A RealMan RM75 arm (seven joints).
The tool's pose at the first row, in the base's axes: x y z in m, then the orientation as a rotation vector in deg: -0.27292 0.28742 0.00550 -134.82 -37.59 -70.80
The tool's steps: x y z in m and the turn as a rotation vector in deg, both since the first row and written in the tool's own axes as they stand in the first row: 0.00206 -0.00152 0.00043 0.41 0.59 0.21; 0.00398 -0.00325 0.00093 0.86 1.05 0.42; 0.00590 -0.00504 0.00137 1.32 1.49 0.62; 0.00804 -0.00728 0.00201 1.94 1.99 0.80; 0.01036 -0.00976 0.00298 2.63 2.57 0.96
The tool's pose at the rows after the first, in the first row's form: -0.27248 0.28933 0.00720 -134.05 -37.33 -71.11; -0.27219 0.29142 0.00877 -133.34 -37.13 -71.25; -0.27197 0.29353 0.01038 -132.64 -36.95 -71.36; -0.27177 0.29616 0.01213 -131.76 -36.86 -71.44; -0.27141 0.29920 0.01389 -130.76 -36.79 -71.57
